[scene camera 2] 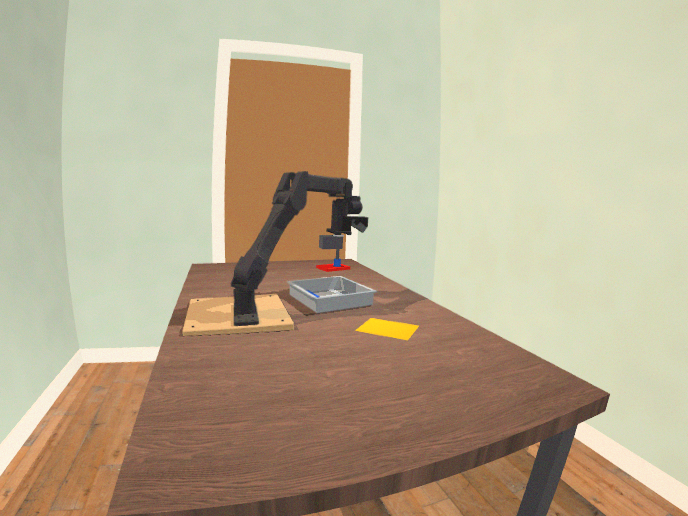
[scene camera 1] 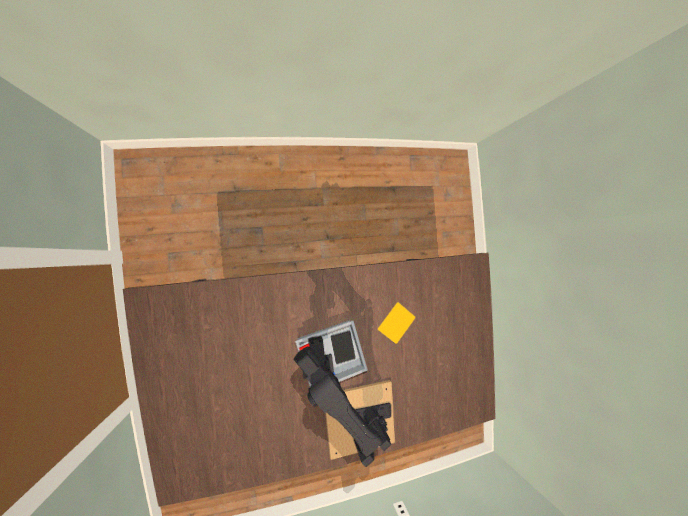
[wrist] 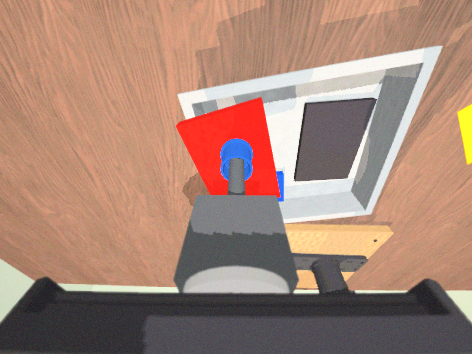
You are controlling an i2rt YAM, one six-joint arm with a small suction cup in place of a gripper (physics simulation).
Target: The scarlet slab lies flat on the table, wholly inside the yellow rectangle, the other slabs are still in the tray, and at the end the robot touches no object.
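Frame: origin at the arm's base, x right, y ahead, z up, level; metres.
Where they show: hand, tool point: [scene camera 2: 336,268] [wrist: 236,148]; arm's base, link origin: [scene camera 2: 245,313] [scene camera 1: 369,413] [wrist: 322,261].
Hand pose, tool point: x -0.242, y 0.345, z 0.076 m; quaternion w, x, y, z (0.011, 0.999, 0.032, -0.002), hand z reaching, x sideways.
Note:
Each offset is from my tool point to the top centre of the thing. "spot": to the spot under its first point. Level surfaces: height alone.
The scarlet slab @(dz +0.012, dx +0.000, dy -0.014 m) [scene camera 1: 303,348] [scene camera 2: 325,267] [wrist: 231,125] hangs roughly level from my suction cup [scene camera 2: 337,262] [wrist: 236,160], above the tray's left part and clear of its rim. The grey tray @(dz -0.043, dx +0.083, dy -0.047 m) [scene camera 1: 361,355] [scene camera 2: 345,302] [wrist: 397,150] stands on the table. A black slab @(dz -0.080, dx +0.137, dy -0.030 m) [scene camera 1: 343,347] [wrist: 334,140] lies in the tray's right part in the wrist view. Part of a blue slab @(dz -0.080, dx +0.044, dy -0.124 m) [scene camera 2: 312,293] [wrist: 281,186] shows in the tray, partly hidden by the scarlet slab in the wrist view. The yellow rectangle @(spot: dz -0.092, dx +0.390, dy +0.048 m) [scene camera 1: 396,322] [scene camera 2: 387,328] [wrist: 467,135] lies flat on the table, apart from the tray.
The arm's base stands on a light wooden board [scene camera 1: 337,441] [scene camera 2: 211,319] [wrist: 345,239] close beside the tray. The dark wooden table @(dz -0.093 m) [scene camera 1: 222,377] [scene camera 2: 355,399] holds the board, tray and yellow rectangle. A wall with a brown door [scene camera 2: 277,138] stands behind the table.

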